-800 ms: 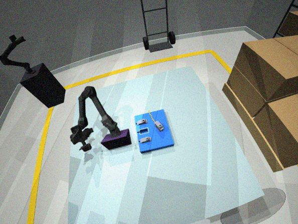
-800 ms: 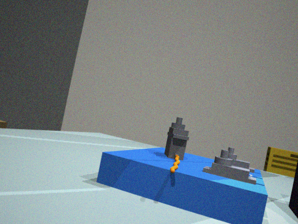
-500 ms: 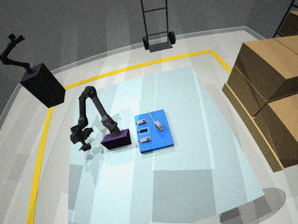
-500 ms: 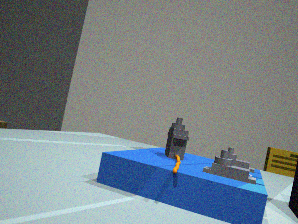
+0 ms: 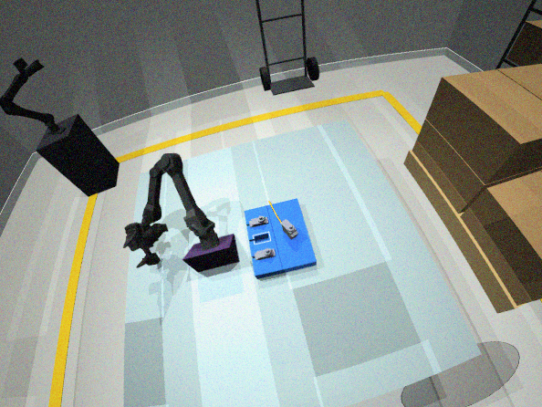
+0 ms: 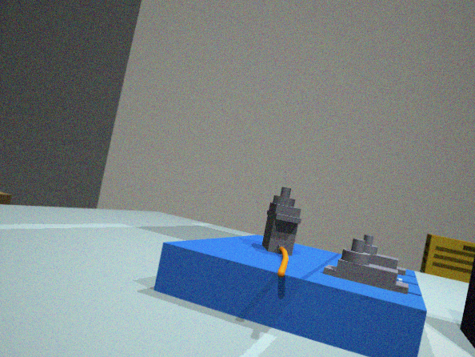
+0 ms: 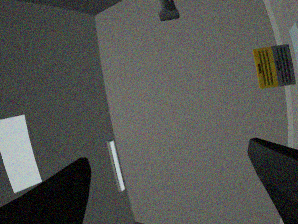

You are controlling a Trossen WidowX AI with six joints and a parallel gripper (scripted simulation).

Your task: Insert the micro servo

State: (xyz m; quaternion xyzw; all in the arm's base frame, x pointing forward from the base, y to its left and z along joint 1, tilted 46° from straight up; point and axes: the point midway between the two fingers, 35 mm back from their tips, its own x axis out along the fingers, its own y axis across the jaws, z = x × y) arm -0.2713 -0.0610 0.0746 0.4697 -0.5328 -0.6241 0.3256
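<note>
Now: the blue deck 580 mm ahead of my gripper tip, 10 mm to the right of it and 200 mm below it.
</note>
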